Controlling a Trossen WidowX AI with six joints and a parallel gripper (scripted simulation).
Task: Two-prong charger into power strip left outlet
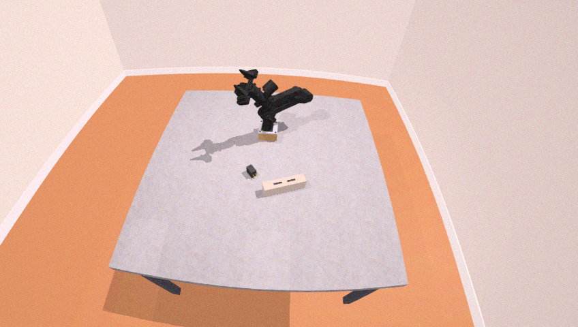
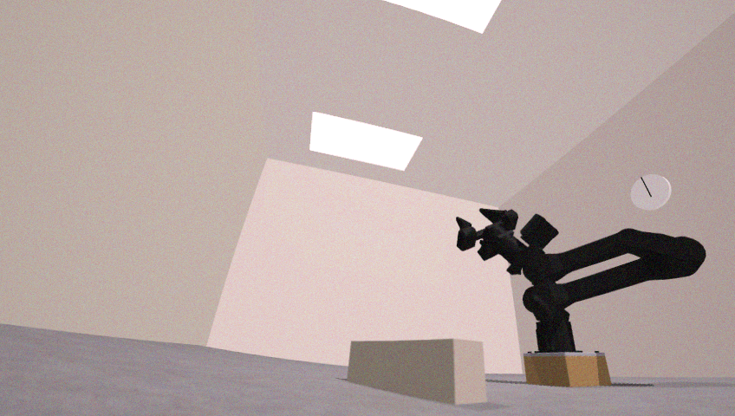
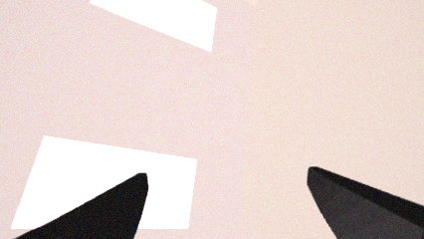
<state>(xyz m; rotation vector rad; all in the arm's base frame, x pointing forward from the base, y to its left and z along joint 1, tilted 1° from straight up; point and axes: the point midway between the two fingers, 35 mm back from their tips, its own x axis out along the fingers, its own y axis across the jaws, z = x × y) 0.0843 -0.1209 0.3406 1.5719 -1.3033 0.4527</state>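
The black two-prong charger is 410 mm below my gripper tip, 200 mm ahead of it and 100 mm to the left of it.
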